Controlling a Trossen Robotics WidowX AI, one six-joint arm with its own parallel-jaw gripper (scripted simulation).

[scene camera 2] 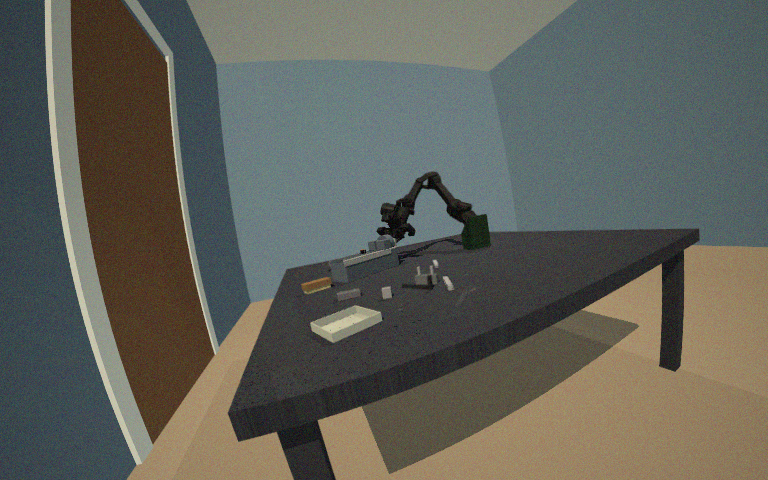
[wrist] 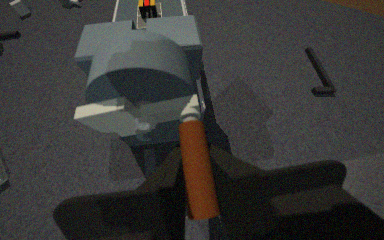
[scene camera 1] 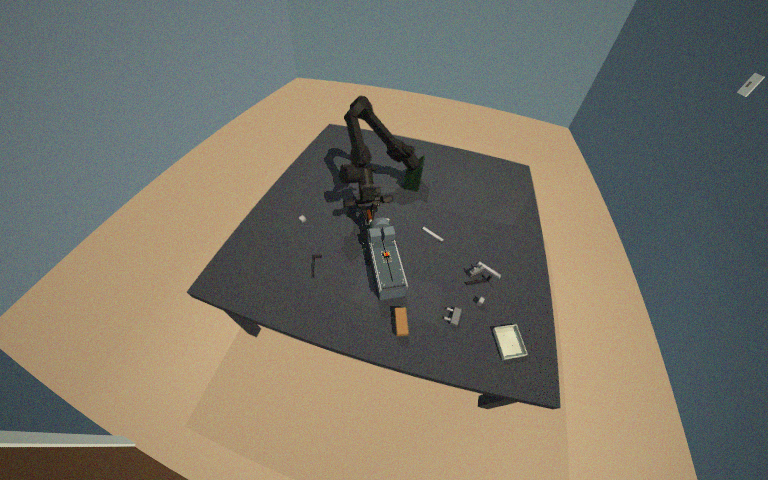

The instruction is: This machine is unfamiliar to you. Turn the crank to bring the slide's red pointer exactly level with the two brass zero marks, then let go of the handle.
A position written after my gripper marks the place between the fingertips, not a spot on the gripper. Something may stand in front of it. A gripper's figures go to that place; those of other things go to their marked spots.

My gripper [scene camera 1: 370, 223] is 1.00 m from the lens. A slide machine [scene camera 1: 390, 279] is 0.85 m from the lens. A white tray [scene camera 1: 510, 344]: 0.95 m from the lens. The marked spots on the white tray and the slide machine are 0.45 m apart.
